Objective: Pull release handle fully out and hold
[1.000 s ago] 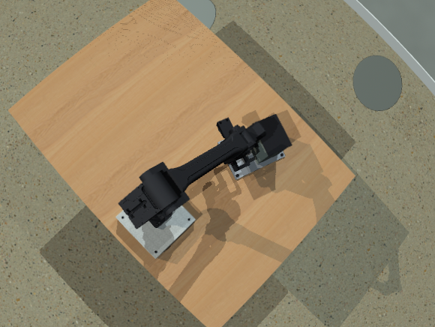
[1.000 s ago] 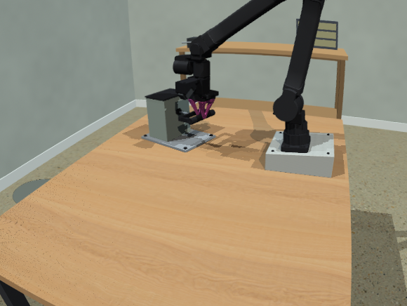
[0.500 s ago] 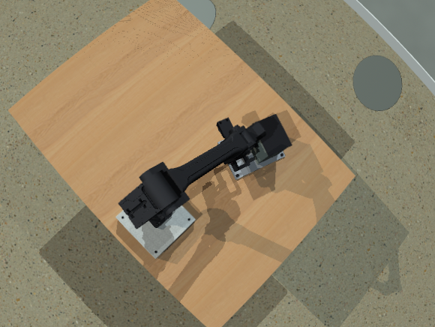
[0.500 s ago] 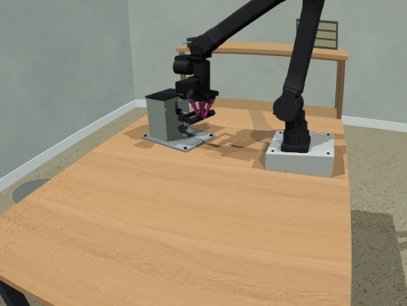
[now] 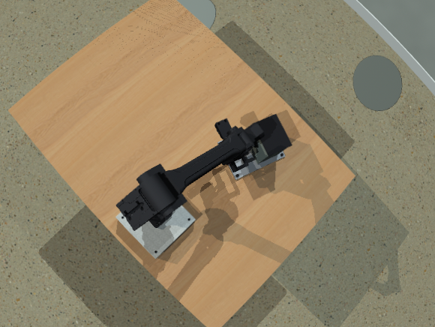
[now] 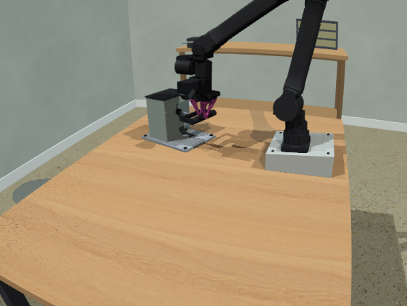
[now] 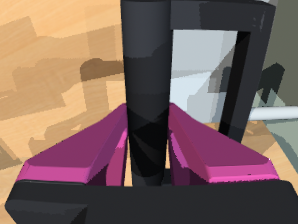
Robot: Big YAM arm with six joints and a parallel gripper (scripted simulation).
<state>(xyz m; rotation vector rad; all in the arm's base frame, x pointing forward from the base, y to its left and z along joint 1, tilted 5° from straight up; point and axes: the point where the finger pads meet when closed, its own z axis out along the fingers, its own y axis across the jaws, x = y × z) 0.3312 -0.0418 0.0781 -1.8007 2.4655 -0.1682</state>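
Right now my hand is 50 mm short of the release handle grip and 20 mm to the left of it. From my hand the other things lie so: grey baseplate: 130 mm ahead, 40 mm to the right, 100 mm below.
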